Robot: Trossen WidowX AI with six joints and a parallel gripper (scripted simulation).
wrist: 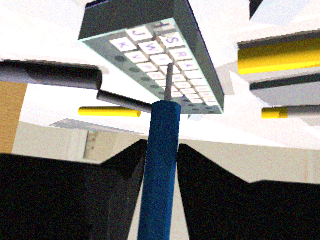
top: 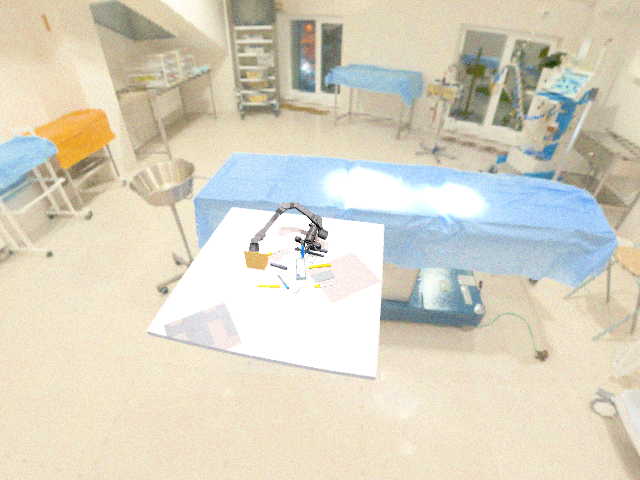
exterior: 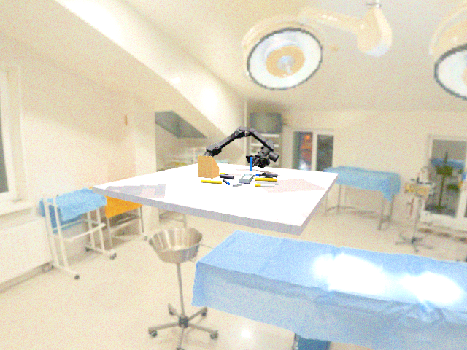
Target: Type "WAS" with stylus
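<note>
The E key is 10 cm to the right of my gripper tip, 7 cm below it and 2 cm behind it. Round my gripper tip: stylus (1 cm below); then stylus tip (5 cm below).
</note>
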